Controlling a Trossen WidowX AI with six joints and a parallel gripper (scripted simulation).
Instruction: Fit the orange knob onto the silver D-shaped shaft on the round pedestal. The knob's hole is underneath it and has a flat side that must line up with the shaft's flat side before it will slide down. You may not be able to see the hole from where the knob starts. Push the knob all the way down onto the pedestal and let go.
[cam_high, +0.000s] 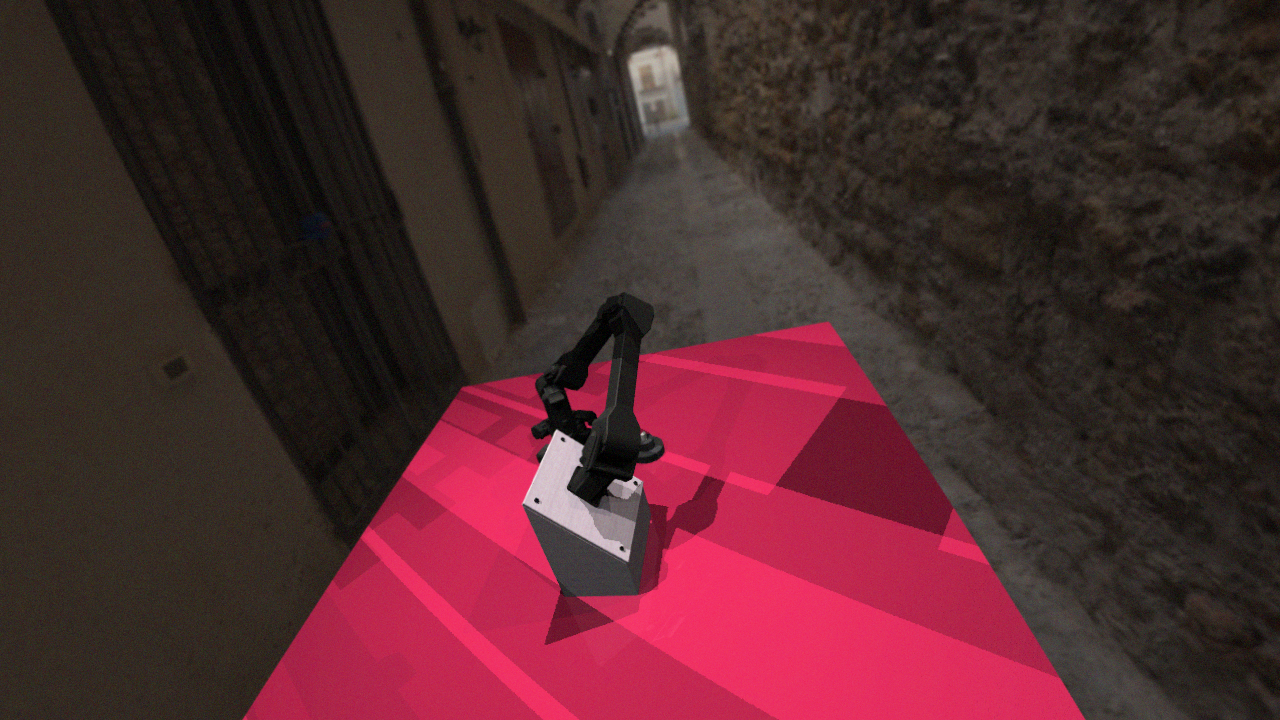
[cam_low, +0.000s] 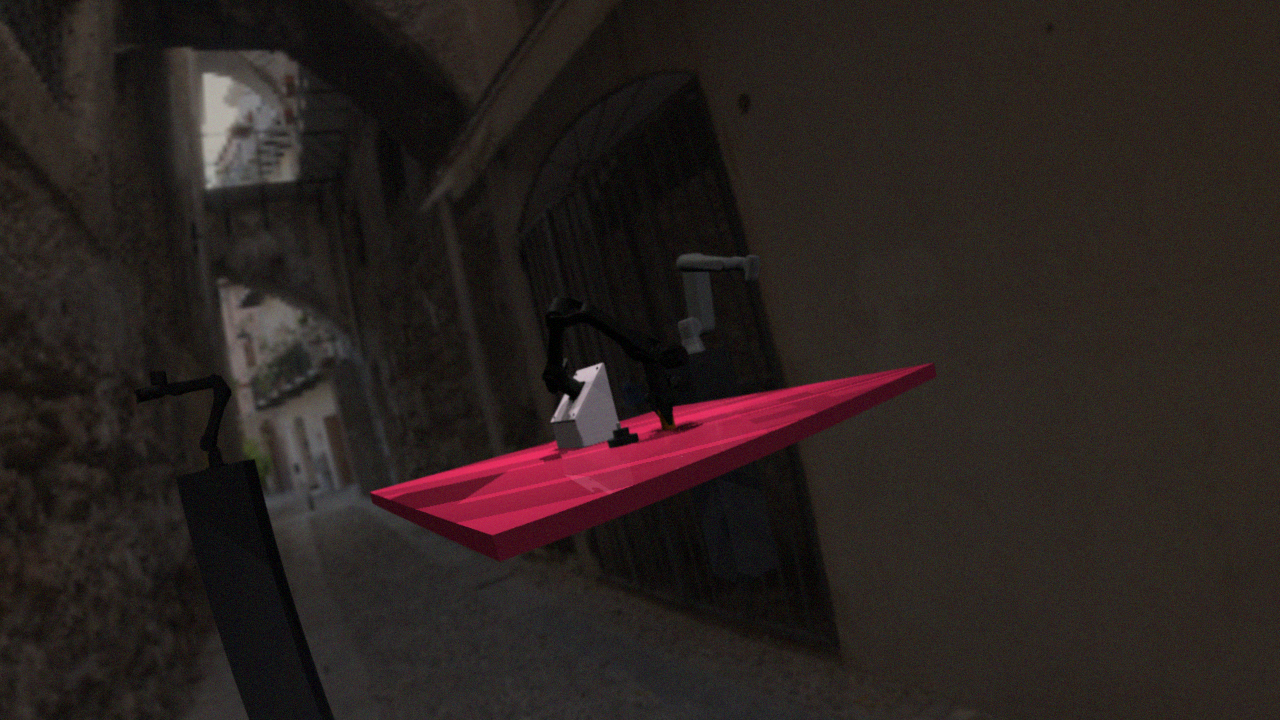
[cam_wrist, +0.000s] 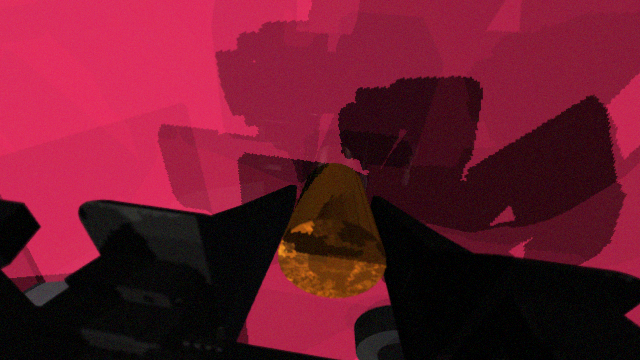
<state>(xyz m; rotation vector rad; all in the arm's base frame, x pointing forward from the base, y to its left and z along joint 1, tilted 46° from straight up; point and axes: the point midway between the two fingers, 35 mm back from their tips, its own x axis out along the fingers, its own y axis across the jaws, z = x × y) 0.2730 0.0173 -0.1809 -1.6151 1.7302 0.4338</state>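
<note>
The orange knob lies 30 mm above my gripper tip. Round my gripper tip: dark round pedestal 40 mm ahead, 170 mm to the right, 20 mm above.
</note>
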